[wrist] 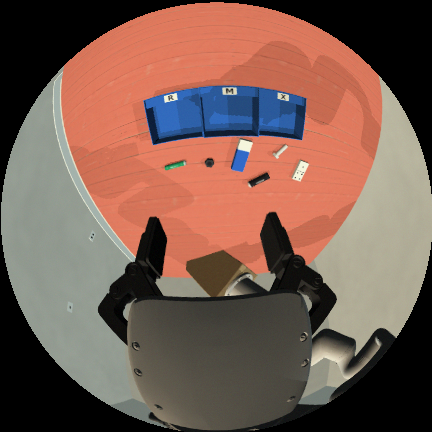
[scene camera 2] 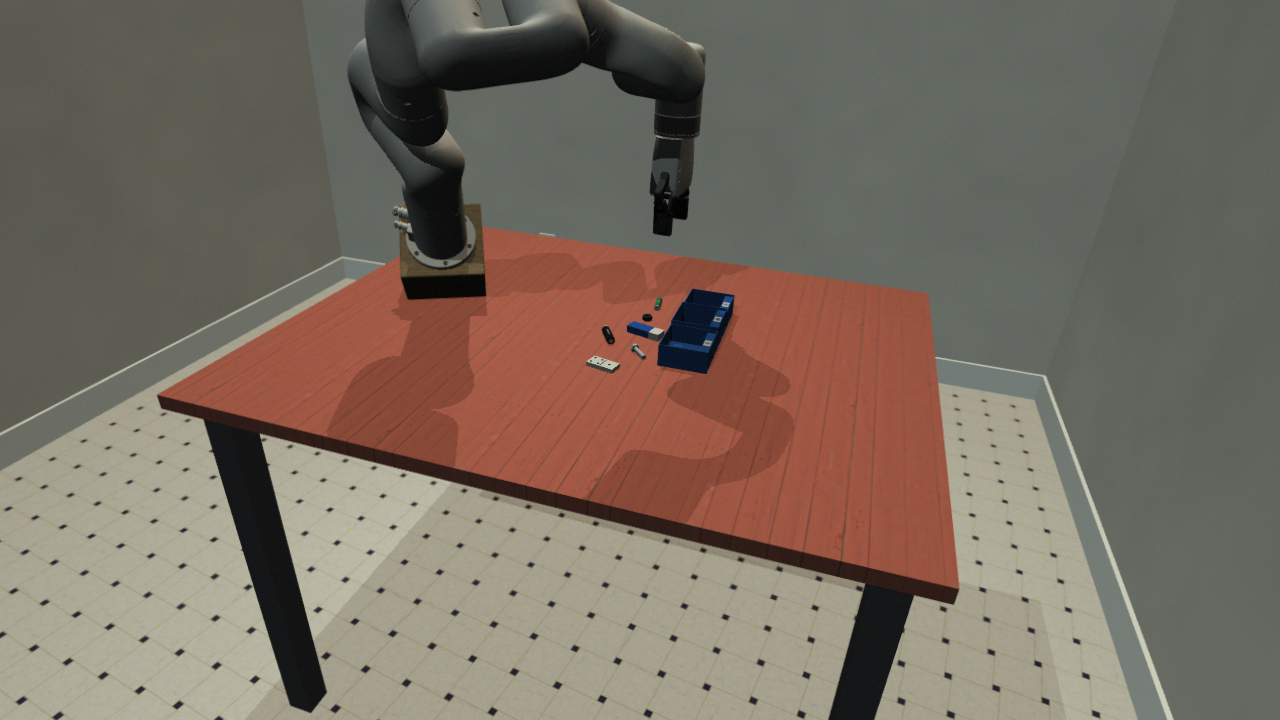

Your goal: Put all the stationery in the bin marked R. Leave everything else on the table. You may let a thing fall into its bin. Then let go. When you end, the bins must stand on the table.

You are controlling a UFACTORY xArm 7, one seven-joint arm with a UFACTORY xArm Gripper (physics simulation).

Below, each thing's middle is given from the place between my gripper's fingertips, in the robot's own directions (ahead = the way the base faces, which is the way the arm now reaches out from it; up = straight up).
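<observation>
The three joined blue bins (scene camera 2: 691,341) are visible to me, 40 mm to the right of my hand, 60 mm ahead of it and 170 mm below it.
</observation>
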